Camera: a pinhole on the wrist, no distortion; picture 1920 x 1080 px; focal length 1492.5 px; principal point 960.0 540.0 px. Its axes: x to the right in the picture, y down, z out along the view. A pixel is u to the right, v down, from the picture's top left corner.
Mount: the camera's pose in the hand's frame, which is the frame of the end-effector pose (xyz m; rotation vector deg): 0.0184 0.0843 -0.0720 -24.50 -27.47 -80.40
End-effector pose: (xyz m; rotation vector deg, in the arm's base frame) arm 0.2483 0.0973 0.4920 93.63 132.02 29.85
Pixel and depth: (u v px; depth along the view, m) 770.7 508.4 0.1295
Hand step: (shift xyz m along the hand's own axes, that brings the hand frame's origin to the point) 0.0055 0.1690 0.0266
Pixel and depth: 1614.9 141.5 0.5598
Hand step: -0.1416 0.1723 0.5303
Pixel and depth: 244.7 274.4 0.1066
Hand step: -0.0126 0.1830 -0.0117
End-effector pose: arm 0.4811 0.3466 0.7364 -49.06 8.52 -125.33
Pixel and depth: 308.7 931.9 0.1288
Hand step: 0.0378 0.2058 0.0038
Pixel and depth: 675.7 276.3 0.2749
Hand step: -0.0532 0.2733 0.1276
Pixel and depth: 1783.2 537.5 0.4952
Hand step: 0.0130 0.1320 0.4915
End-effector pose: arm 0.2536 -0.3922 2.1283 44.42 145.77 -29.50
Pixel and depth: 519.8 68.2 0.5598
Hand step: -0.2108 0.5079 0.3021
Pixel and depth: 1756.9 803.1 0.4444
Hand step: 0.0913 0.1432 0.4292
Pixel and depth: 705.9 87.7 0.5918
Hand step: -0.2087 0.4722 0.3645
